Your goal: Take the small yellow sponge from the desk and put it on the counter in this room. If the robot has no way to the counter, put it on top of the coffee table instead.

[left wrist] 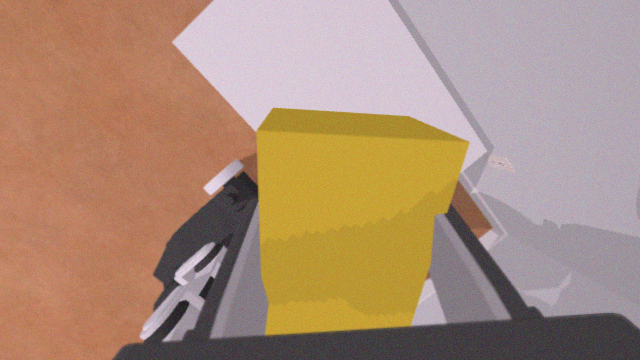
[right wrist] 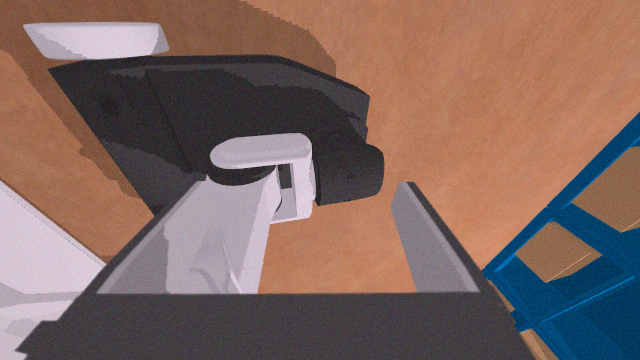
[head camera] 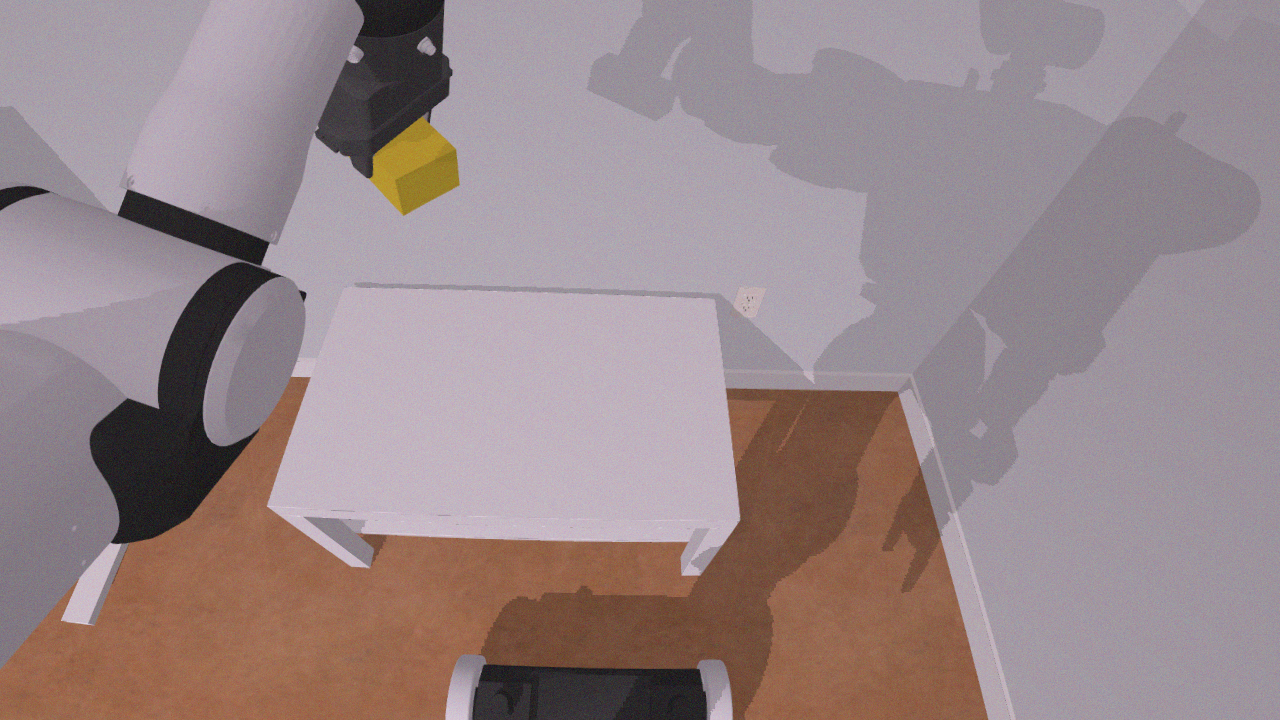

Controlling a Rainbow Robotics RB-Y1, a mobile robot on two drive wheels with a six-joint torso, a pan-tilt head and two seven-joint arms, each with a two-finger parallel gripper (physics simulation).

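Frame: origin at the robot's base, x ahead, y left, z up, level; millimetres.
Seen in the pictures: left gripper, fingertip midpoint: (left wrist: 340,205) (head camera: 391,147); right gripper, fingertip midpoint: (right wrist: 303,194); robot's base at its link origin: (head camera: 590,708).
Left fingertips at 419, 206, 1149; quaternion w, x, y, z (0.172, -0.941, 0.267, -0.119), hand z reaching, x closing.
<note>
Offsets run from my left fingertips to a thing's middle, as dx, dy, dz. Level surfaces: height alone.
The yellow sponge @[-9, -9, +3] (head camera: 416,170) (left wrist: 350,175) is a block clamped between the fingers of my left gripper (head camera: 398,147) (left wrist: 340,205), which is shut on it and holds it up in the air. In the head view it shows against the grey wall, above the back left part of a low white table @[dz -698] (head camera: 519,402) (left wrist: 320,60), apart from the table top. This table looks like the coffee table and stands along the wall. My right gripper (right wrist: 303,194) is wide open and empty. I cannot make out a counter in these views.
A wall outlet @[+483, -566, -748] (head camera: 750,301) (left wrist: 501,163) is right of the table. The side wall (head camera: 1118,402) meets the back wall there. My base (head camera: 590,694) (right wrist: 200,105) is in front of the table. A blue frame (right wrist: 550,215) stands at the right in the right wrist view. A white leg (head camera: 93,586) shows lower left.
</note>
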